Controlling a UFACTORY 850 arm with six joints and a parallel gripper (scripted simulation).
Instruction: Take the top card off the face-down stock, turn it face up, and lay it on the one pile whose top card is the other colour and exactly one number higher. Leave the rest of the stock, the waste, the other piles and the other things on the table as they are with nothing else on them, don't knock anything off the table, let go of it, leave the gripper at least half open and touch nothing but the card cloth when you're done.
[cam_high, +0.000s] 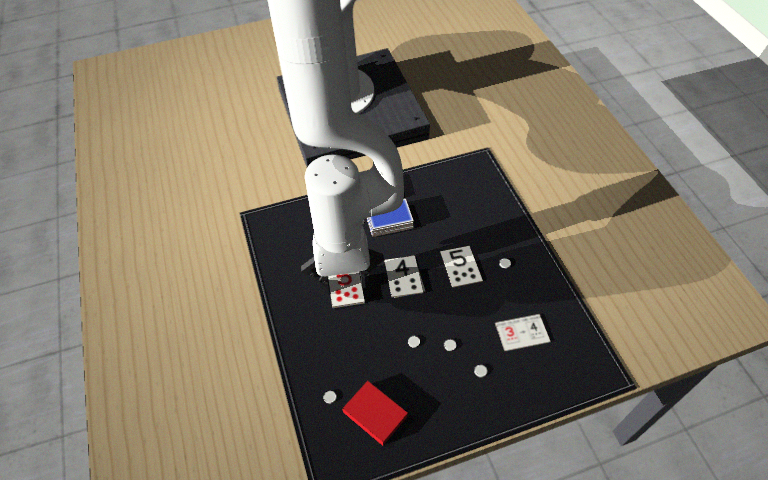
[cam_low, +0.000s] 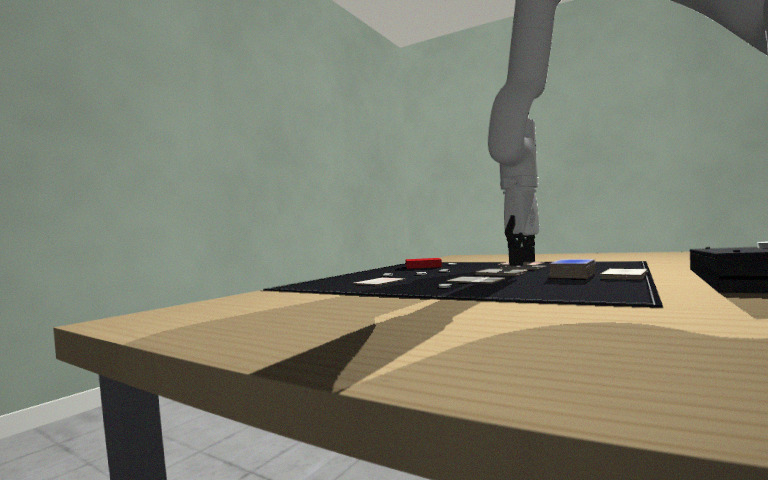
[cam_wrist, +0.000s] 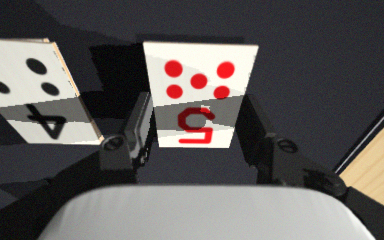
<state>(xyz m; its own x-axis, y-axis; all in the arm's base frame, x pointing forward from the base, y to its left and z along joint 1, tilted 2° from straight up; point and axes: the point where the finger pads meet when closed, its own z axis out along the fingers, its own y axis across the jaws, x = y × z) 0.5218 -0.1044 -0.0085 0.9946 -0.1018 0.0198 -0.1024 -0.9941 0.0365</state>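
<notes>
The black card cloth lies 140 mm to the left of my hand, 50 mm ahead of it and 40 mm below it. The rest, counted from my hand: red block 270 mm ahead, 10 mm to the right, 10 mm below; rule card 300 mm to the left, 190 mm ahead, 20 mm below.
</notes>
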